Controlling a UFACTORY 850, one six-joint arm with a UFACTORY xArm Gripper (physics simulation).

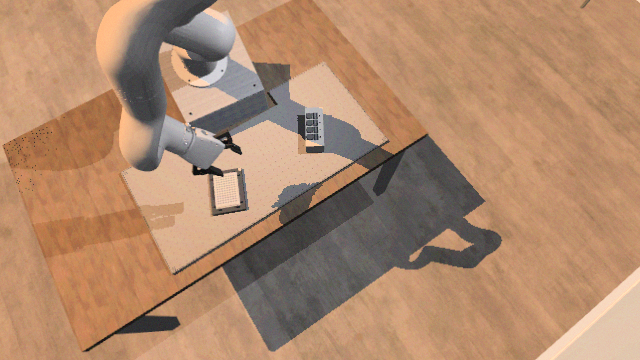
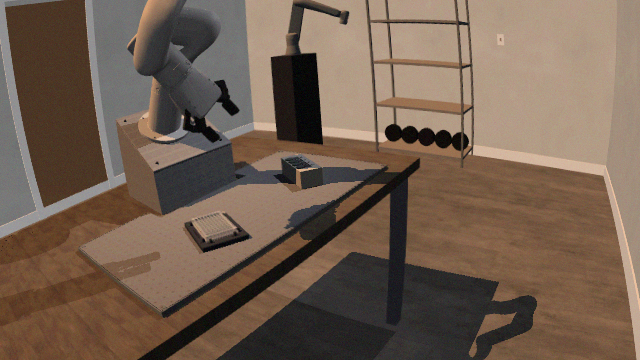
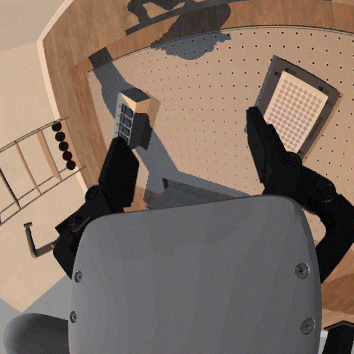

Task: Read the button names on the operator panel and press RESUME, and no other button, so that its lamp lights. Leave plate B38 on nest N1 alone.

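Note:
The operator panel (image 1: 314,142) (image 2: 309,176) (image 3: 139,103) is a grey box with a row of several dark buttons on its top, standing on the perforated board. The button names are too small to read, so I cannot tell which is RESUME, and no lit lamp can be made out. A pale plate with many wells (image 1: 227,190) (image 2: 215,225) (image 3: 297,107) lies on a dark nest (image 1: 243,200) (image 2: 220,246) (image 3: 272,82). My gripper (image 1: 231,162) (image 2: 224,121) (image 3: 185,135) is open and empty, raised above the board, apart from the panel and the plate.
The perforated board (image 1: 175,240) (image 2: 165,285) (image 3: 210,75) lies on the wooden table (image 1: 65,240). The arm's grey base block (image 1: 230,111) (image 2: 195,175) stands behind the board. A shelf rack (image 2: 424,105) and a second arm on a black pedestal (image 2: 297,100) stand beyond the table.

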